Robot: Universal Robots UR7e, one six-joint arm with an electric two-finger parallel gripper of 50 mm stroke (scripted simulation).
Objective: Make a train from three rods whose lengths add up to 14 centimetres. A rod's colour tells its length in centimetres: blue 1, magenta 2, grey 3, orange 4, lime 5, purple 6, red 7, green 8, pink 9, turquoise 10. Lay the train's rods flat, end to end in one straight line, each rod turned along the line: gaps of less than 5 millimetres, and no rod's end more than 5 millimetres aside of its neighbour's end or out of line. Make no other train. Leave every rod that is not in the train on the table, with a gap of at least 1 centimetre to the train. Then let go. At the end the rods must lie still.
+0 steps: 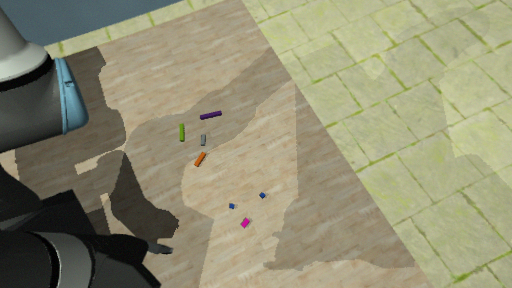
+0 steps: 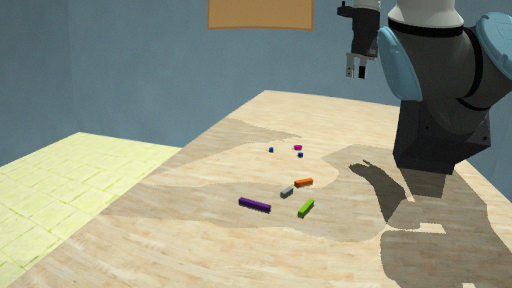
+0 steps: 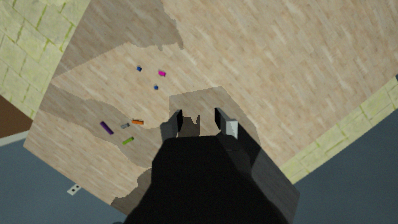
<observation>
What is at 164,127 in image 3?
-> My gripper.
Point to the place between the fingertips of my gripper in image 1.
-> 158,268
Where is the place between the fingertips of my gripper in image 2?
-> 355,77
</observation>
